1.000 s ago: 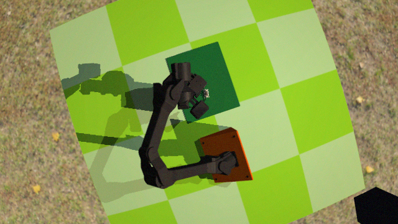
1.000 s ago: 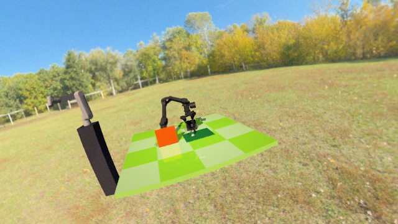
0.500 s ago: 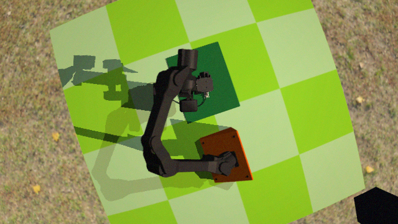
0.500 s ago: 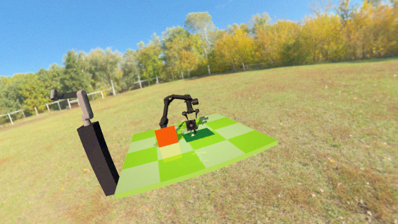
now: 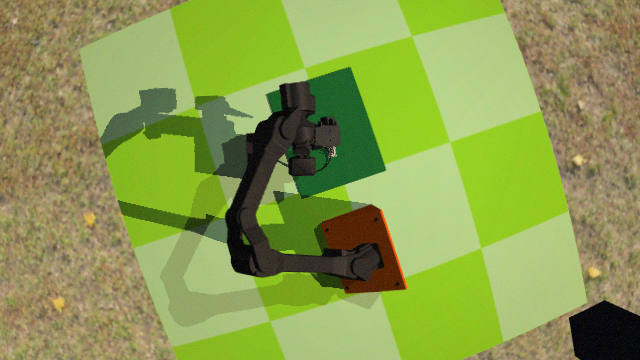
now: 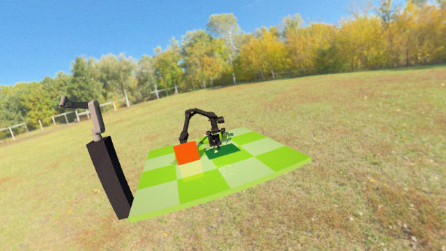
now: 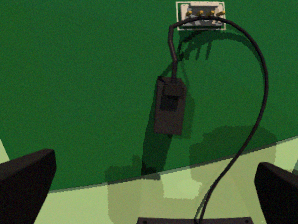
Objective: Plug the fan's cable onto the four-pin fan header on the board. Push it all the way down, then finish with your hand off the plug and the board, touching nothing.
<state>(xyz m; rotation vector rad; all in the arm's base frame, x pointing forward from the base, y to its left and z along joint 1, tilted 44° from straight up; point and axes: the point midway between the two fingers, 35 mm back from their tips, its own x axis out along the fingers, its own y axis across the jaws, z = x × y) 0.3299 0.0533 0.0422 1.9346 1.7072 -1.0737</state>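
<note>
Right now the black fan plug is 80 mm below my gripper tip, 10 mm to the right of it and 10 mm behind it. From my gripper tip the other things lie so: black fan 130 mm to the left, 40 mm below, 10 mm behind; light-coloured header 100 mm below, 60 mm to the right, 50 mm behind; board 110 mm below, 60 mm to the right.
</note>
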